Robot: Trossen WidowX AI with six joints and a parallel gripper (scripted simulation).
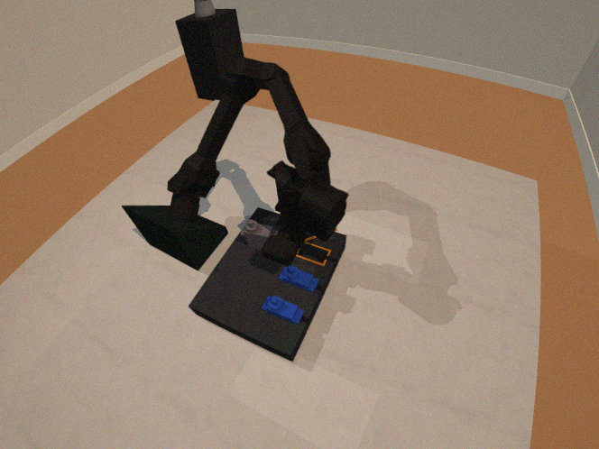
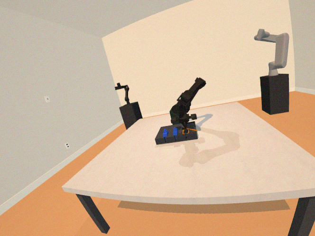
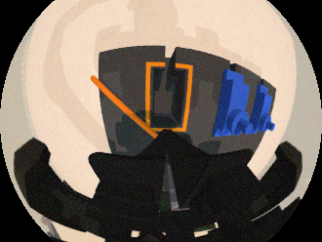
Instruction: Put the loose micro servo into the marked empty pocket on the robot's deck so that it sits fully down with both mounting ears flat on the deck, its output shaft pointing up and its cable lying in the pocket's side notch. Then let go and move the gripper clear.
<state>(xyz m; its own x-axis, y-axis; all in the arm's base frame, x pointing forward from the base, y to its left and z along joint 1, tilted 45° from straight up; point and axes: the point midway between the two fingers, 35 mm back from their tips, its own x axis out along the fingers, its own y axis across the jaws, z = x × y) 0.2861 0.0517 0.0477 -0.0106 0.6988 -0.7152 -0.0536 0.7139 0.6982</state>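
Right now the dark deck is 70 mm behind my gripper tip, 80 mm to the right of it and 30 mm below it.
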